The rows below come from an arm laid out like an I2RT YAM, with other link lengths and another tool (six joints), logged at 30 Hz.
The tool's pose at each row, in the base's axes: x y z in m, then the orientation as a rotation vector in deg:
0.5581, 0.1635, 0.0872, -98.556, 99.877, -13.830
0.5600, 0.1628, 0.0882, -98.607, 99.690, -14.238
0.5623, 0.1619, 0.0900, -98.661, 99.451, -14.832
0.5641, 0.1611, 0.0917, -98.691, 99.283, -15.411
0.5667, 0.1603, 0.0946, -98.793, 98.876, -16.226
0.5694, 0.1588, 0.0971, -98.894, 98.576, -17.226
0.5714, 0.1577, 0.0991, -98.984, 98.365, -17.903
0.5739, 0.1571, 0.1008, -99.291, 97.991, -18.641
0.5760, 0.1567, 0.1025, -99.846, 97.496, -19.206
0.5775, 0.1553, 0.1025, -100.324, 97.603, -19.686
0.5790, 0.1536, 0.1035, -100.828, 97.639, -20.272
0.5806, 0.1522, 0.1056, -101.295, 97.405, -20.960
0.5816, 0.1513, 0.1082, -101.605, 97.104, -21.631
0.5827, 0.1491, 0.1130, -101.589, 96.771, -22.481
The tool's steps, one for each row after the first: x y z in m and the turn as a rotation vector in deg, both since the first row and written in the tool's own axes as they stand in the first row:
0.0005, -0.0022, 0.0001, 0.238, 0.125, -0.221
0.0010, -0.0052, -0.0003, 0.582, 0.323, -0.516
0.0013, -0.0077, -0.0008, 0.901, 0.552, -0.762
0.0014, -0.0116, -0.0018, 1.385, 0.788, -1.220
0.0022, -0.0154, -0.0026, 1.904, 1.198, -1.678
0.0028, -0.0183, -0.0033, 2.243, 1.480, -2.004
0.0031, -0.0213, -0.0034, 2.542, 1.763, -2.543
0.0031, -0.0240, -0.0036, 2.658, 1.947, -3.230
0.0045, -0.0254, -0.0032, 2.519, 2.431, -3.572
0.0059, -0.0274, -0.0037, 2.440, 2.942, -3.988
0.0067, -0.0301, -0.0048, 2.543, 3.336, -4.535
0.0068, -0.0325, -0.0065, 2.766, 3.635, -5.022
0.0074, -0.0363, -0.0102, 3.284, 3.925, -5.392

